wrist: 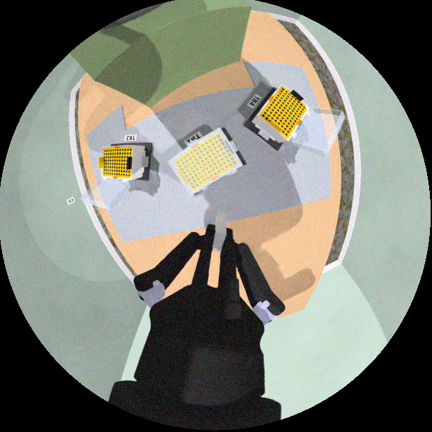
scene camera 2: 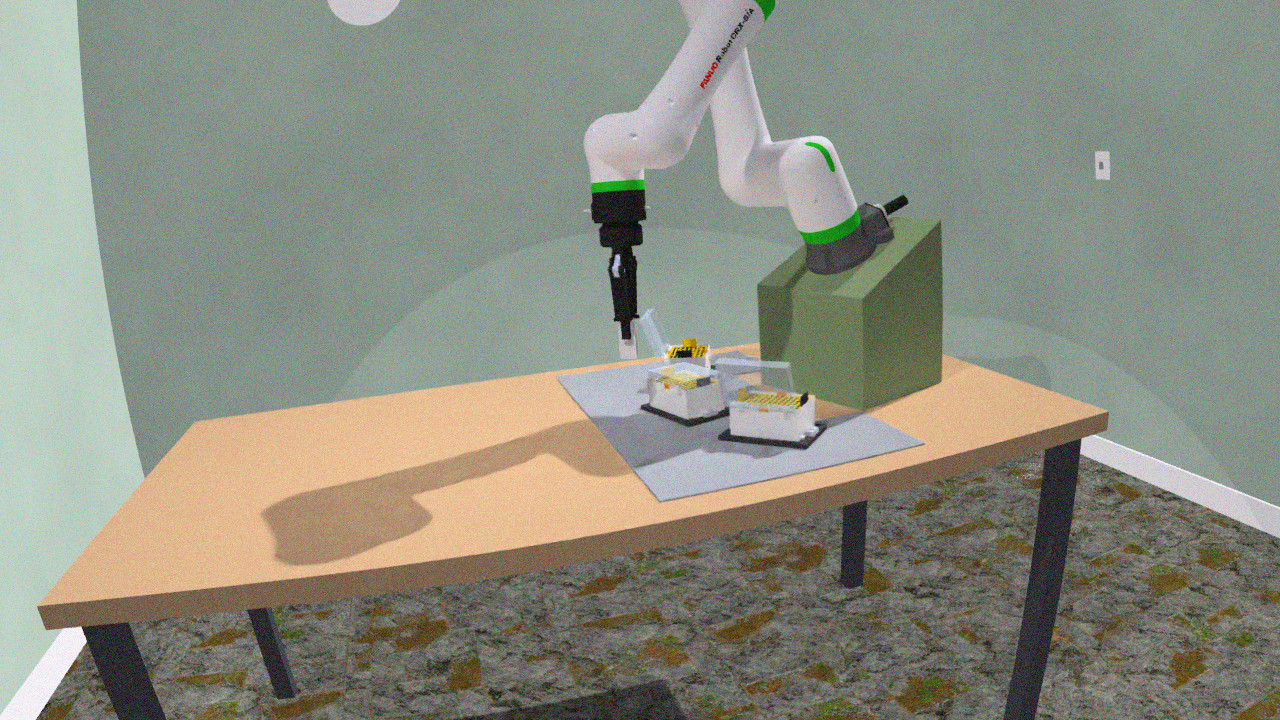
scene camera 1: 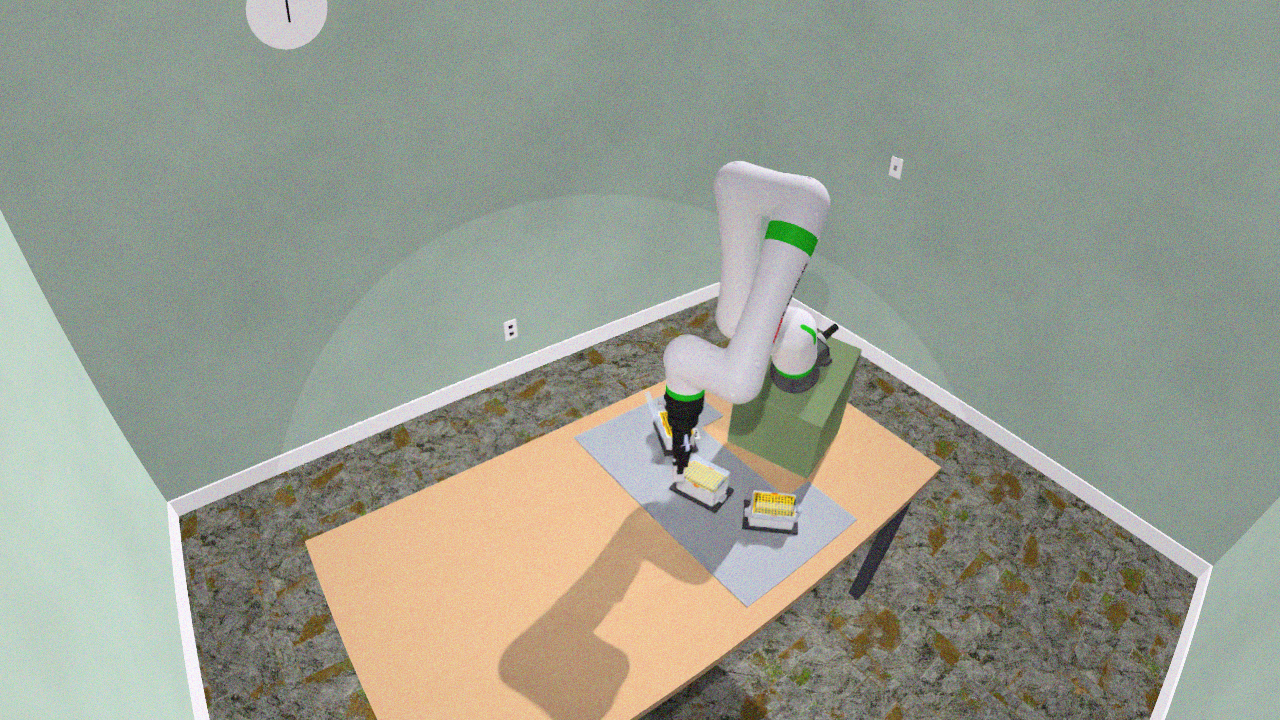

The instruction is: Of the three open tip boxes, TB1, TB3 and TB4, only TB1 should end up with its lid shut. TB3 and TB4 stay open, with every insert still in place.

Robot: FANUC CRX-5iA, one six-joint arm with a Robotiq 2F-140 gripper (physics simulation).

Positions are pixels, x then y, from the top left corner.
Scene:
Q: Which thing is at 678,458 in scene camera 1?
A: My gripper.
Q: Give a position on a clear lid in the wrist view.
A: At 205,160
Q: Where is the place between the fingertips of my gripper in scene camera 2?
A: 629,357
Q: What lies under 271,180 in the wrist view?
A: A grey mat.

